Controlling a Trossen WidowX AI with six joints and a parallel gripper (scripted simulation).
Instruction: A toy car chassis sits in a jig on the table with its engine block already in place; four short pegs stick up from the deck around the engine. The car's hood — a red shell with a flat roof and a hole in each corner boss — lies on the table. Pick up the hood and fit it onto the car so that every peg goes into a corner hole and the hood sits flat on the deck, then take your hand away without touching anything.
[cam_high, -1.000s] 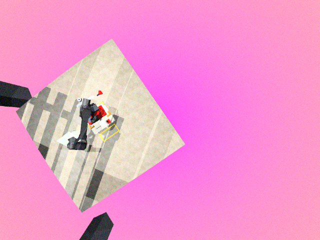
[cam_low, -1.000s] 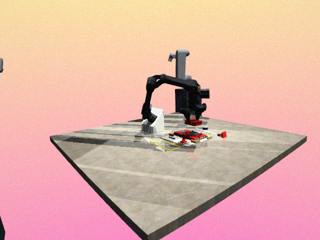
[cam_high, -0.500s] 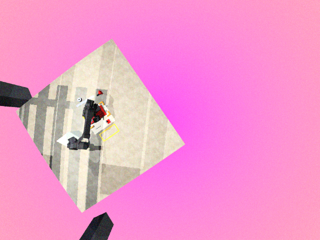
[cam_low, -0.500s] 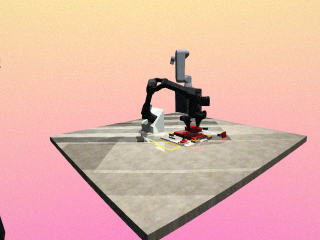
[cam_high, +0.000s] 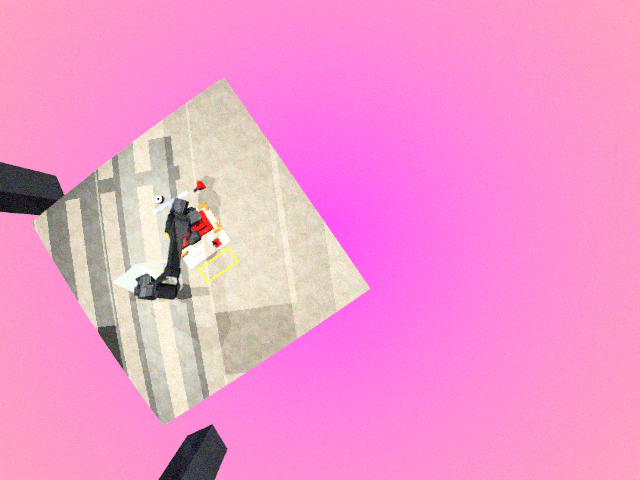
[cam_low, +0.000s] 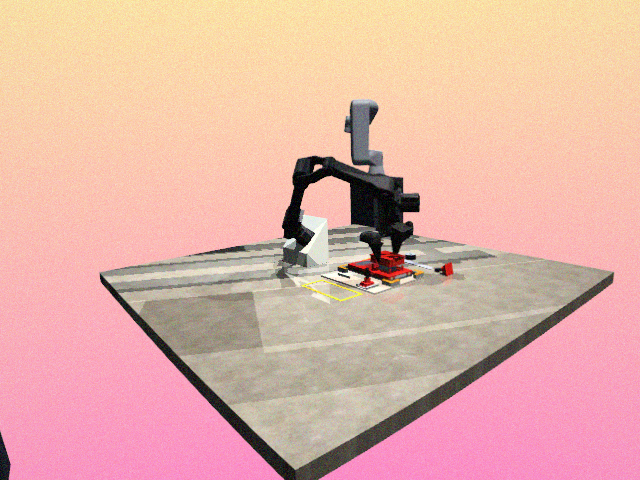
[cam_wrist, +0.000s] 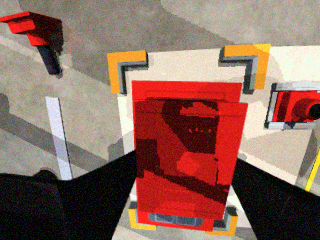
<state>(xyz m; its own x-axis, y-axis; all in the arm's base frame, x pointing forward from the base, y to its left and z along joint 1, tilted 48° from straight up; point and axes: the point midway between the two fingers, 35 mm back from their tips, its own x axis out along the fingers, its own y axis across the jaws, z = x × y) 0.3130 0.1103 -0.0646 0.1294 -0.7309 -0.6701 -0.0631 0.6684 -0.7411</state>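
The red hood is 10 mm above my gripper tip. The rest, counted from my gripper tip: white bar 80 mm behind, 170 mm to the left, 60 mm below; then grey engine block 30 mm below; then black-and-white wheel 120 mm behind, 210 mm to the left, 50 mm below.
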